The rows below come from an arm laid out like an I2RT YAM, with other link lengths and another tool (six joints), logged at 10 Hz.
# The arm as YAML. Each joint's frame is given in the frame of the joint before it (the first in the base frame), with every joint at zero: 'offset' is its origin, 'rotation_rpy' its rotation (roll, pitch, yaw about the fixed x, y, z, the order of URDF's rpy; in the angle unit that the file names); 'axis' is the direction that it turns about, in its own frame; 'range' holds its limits. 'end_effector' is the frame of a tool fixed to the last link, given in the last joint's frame.
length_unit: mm
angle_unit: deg
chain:
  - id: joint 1
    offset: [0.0, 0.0, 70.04]
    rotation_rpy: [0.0, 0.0, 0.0]
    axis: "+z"
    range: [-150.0, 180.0]
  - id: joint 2
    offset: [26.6, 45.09, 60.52]
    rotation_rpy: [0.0, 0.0, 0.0]
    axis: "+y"
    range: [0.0, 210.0]
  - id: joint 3
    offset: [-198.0, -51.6, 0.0]
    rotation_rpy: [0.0, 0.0, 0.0]
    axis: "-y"
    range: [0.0, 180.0]
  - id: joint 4
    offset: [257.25, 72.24, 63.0]
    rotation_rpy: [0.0, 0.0, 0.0]
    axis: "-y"
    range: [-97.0, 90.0]
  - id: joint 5
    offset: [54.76, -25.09, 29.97]
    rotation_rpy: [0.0, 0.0, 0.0]
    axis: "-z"
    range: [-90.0, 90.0]
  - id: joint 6
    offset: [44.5, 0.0, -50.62]
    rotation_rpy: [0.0, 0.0, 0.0]
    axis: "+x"
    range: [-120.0, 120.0]
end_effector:
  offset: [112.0, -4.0, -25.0]
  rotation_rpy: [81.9, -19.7, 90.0]
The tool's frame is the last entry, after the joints.
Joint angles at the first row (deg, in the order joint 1, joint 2, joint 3, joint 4, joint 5, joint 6):
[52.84 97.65 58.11 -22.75 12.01 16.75]
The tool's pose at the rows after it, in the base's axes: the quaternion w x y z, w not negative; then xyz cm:
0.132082 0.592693 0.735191 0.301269 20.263 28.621 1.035
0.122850 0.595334 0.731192 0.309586 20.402 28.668 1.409
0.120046 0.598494 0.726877 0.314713 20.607 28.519 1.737
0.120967 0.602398 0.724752 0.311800 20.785 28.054 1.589
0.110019 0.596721 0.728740 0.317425 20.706 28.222 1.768
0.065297 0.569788 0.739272 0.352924 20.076 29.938 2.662
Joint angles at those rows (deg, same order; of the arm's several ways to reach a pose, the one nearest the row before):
[52.08 96.36 57.65 -22.24 10.27 16.74]
[51.38 95.16 57.07 -21.83 8.97 16.72]
[50.73 94.10 56.56 -21.71 8.44 16.73]
[49.95 93.73 55.90 -21.69 8.26 16.57]
[49.57 93.03 55.51 -21.35 6.64 15.67]
[49.71 91.09 54.55 -18.45 0.79 13.61]

